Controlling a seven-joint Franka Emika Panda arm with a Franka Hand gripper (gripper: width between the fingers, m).
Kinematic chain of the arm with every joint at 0, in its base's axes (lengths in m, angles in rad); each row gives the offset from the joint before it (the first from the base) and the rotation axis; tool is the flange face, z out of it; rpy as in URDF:
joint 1: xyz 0 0 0.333 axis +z
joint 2: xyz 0 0 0 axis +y
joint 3: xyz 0 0 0.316 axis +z
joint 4: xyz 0.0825 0 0 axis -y
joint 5: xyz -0.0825 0 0.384 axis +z
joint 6: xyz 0 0 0 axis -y
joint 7: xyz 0.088 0 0 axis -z
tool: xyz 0 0 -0.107 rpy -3.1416 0 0
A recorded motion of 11 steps. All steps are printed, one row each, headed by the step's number.
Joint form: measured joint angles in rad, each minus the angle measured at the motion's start. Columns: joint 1, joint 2, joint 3, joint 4, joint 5, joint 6, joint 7.
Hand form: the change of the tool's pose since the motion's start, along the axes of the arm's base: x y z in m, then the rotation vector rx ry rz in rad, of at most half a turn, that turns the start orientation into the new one. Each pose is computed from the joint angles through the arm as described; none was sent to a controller.
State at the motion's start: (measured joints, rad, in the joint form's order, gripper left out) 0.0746 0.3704 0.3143 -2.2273 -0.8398 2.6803 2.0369
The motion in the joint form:
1: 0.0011 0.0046 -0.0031 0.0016 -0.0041 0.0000 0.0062
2: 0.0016 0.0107 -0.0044 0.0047 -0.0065 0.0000 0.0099
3: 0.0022 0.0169 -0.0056 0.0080 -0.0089 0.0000 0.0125
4: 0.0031 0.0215 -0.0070 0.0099 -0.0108 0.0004 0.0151
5: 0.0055 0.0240 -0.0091 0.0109 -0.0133 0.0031 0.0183
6: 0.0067 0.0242 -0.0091 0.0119 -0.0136 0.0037 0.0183
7: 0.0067 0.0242 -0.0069 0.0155 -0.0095 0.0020 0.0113
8: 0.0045 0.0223 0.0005 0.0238 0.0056 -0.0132 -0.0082
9: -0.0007 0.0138 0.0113 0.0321 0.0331 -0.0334 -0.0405
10: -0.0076 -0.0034 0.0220 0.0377 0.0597 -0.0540 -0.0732
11: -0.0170 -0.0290 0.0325 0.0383 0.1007 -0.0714 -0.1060
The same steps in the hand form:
1: 0.0004 -0.0008 -0.0021 -0.0010 0.0011 -0.0044
2: 0.0009 -0.0010 -0.0042 -0.0009 0.0031 -0.0069
3: 0.0015 -0.0010 -0.0064 -0.0010 0.0051 -0.0083
4: 0.0017 -0.0010 -0.0081 -0.0010 0.0069 -0.0096
5: 0.0017 -0.0005 -0.0090 0.0004 0.0061 -0.0093
6: 0.0018 0.0003 -0.0087 0.0012 0.0050 -0.0078
7: 0.0027 0.0015 -0.0074 0.0017 0.0046 -0.0035
8: 0.0050 0.0032 -0.0040 -0.0039 0.0086 0.0011
9: 0.0080 0.0045 0.0028 -0.0093 0.0143 0.0064
10: 0.0111 0.0047 0.0131 -0.0154 0.0144 0.0114
11: 0.0138 0.0032 0.0264 -0.0126 0.0144 0.0044

